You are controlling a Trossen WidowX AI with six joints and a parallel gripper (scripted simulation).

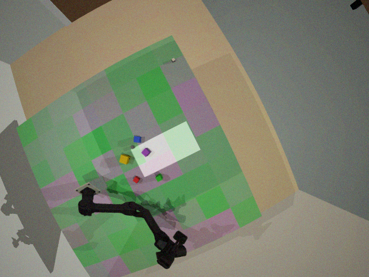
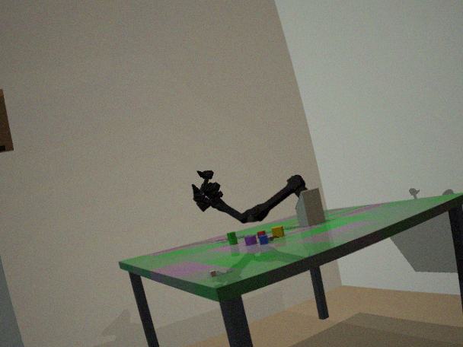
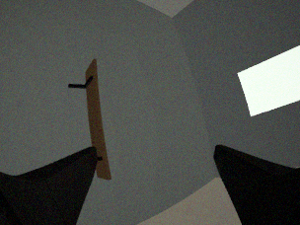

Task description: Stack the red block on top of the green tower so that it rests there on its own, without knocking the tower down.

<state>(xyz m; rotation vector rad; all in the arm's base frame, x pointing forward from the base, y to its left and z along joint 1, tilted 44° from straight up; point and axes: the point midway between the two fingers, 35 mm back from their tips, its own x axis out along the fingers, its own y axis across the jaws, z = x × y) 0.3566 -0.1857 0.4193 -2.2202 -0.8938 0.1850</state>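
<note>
My gripper tip is now 340 mm above the red block, 320 mm to the right of it and 110 mm past it. Also, from my gripper tip: yellow block: 460 mm to the left, 340 mm below, 100 mm behind; then purple block: 420 mm to the left, 340 mm below, 30 mm ahead; then blue block: 510 mm to the left, 340 mm below, 30 mm ahead.
</note>
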